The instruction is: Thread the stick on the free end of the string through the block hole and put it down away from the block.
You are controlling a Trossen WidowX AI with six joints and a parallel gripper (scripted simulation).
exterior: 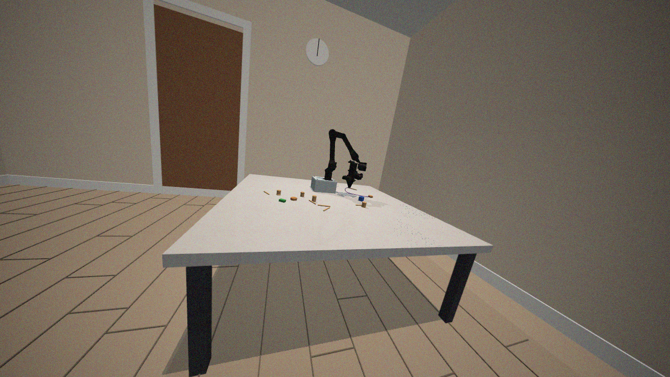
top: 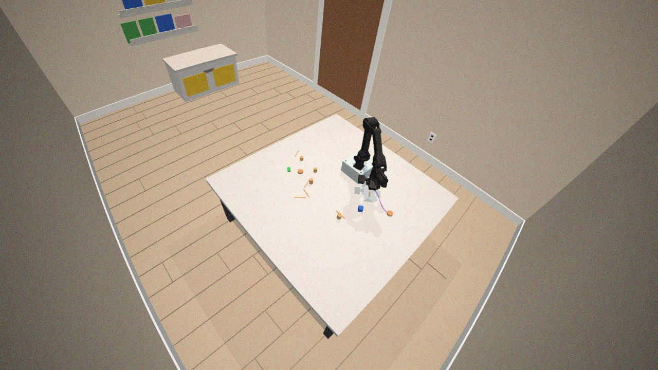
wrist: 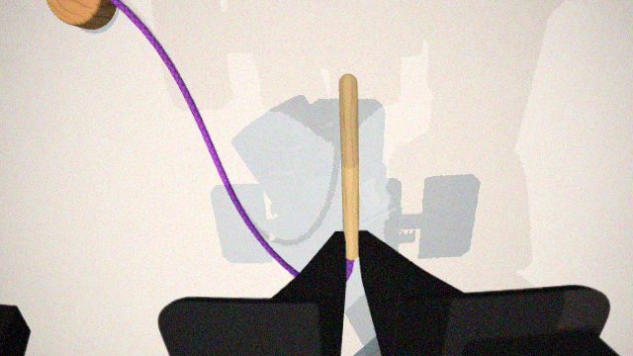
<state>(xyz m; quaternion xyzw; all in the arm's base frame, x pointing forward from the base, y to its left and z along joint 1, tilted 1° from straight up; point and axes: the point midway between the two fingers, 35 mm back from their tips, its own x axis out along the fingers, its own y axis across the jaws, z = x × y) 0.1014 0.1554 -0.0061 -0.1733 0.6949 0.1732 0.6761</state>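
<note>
My gripper tip is now 15 cm short of the blue wooden block, 4 cm above it and 2 cm to the right of it. From my gripper tip the other things lie so: thin wooden stick (1 cm to the left, 1 cm ahead); purple string (right at my gripper tip); round wooden button (20 cm to the left, 5 cm below, 5 cm ahead).
</note>
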